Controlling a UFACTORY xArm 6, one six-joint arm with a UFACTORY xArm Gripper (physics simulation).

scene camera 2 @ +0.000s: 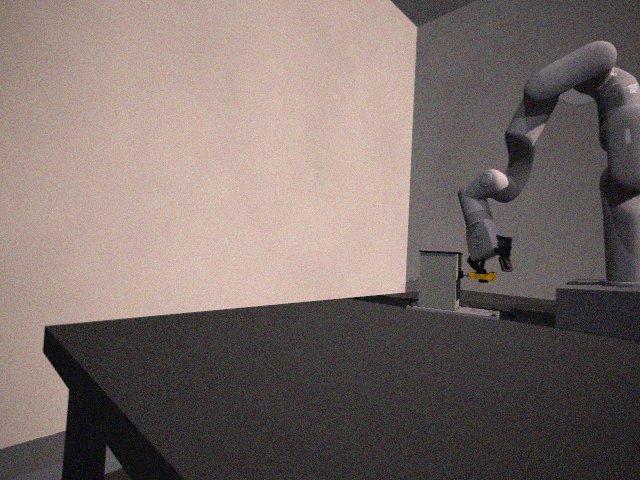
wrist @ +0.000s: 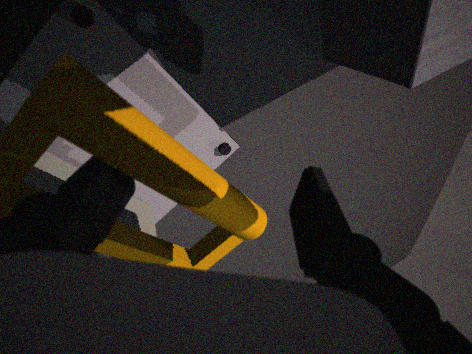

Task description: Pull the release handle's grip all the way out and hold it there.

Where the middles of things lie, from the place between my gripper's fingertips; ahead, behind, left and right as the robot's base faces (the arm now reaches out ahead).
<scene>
My hand is 11 cm short of the light base plate (wrist: 98, 42), 1 cm to the right of it and 10 cm above it.
</scene>
